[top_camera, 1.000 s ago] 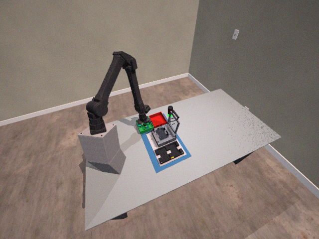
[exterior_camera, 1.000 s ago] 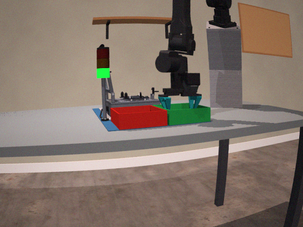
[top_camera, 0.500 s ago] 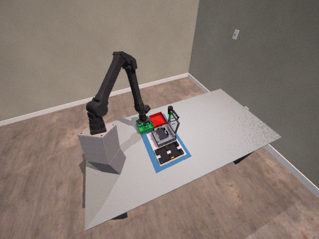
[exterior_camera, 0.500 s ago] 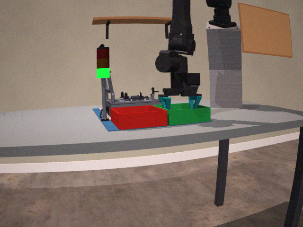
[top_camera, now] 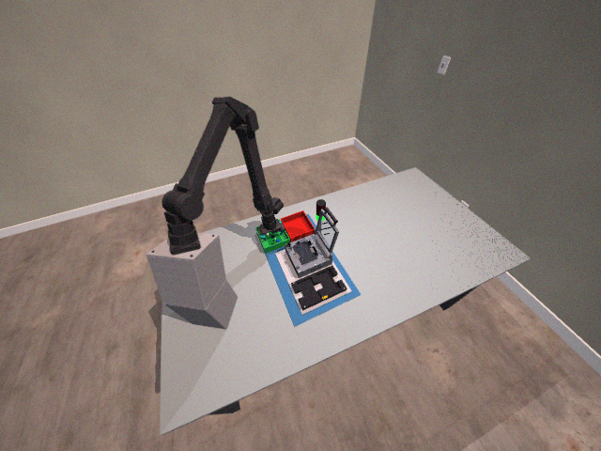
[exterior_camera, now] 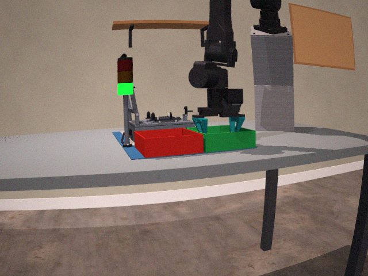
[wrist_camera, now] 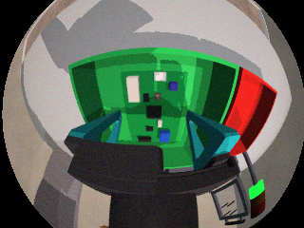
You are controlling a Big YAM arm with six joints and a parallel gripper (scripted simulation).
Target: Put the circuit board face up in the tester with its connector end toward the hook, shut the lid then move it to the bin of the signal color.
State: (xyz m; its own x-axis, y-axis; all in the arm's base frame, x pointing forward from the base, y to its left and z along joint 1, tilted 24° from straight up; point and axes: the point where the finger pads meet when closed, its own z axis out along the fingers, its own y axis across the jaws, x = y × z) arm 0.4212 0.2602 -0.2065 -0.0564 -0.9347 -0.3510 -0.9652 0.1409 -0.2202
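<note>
Now: the green bin right at my hand. Round my hand: green circuit board: 10 mm below; latch hook: 30 mm ahead, 140 mm to the right, 70 mm above; red bin: 150 mm ahead, 10 mm to the right.
</note>
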